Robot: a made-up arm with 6 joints. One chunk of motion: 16 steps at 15 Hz.
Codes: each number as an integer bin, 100 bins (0 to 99) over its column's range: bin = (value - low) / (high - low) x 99, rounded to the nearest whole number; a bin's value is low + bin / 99 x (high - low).
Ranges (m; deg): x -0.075..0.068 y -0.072..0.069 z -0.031..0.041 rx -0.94..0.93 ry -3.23..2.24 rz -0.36..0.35
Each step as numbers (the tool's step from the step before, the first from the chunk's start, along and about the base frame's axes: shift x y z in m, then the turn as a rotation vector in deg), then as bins.
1 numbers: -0.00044 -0.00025 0.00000 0.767 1.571 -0.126
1 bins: 52 50 43 90 87 33
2 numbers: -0.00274 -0.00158 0.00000 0.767 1.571 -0.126
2 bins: 50 49 43 90 87 33
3 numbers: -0.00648 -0.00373 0.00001 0.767 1.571 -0.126
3 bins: 47 48 43 90 87 33
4 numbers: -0.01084 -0.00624 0.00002 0.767 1.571 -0.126
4 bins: 44 46 43 90 87 33
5 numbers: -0.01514 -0.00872 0.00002 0.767 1.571 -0.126
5 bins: 41 44 43 90 87 33
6 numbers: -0.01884 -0.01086 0.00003 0.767 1.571 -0.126
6 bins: 39 43 43 90 87 33
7 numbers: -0.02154 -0.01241 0.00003 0.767 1.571 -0.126
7 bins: 37 42 43 90 87 33
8 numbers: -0.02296 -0.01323 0.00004 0.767 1.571 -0.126
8 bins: 36 41 43 90 87 33
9 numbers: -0.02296 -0.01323 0.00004 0.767 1.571 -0.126
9 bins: 36 41 43 90 87 33
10 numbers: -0.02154 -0.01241 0.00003 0.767 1.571 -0.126
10 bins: 37 42 43 90 87 33
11 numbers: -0.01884 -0.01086 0.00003 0.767 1.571 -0.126
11 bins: 39 43 43 90 87 33
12 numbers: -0.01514 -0.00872 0.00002 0.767 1.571 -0.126
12 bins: 41 44 43 90 87 33
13 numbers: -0.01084 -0.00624 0.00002 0.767 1.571 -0.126
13 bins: 44 46 43 90 87 33
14 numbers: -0.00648 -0.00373 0.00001 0.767 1.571 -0.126
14 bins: 47 48 43 90 87 33
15 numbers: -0.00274 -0.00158 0.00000 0.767 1.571 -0.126
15 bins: 50 49 43 90 87 33
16 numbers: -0.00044 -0.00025 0.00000 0.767 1.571 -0.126
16 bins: 52 50 43 90 87 33
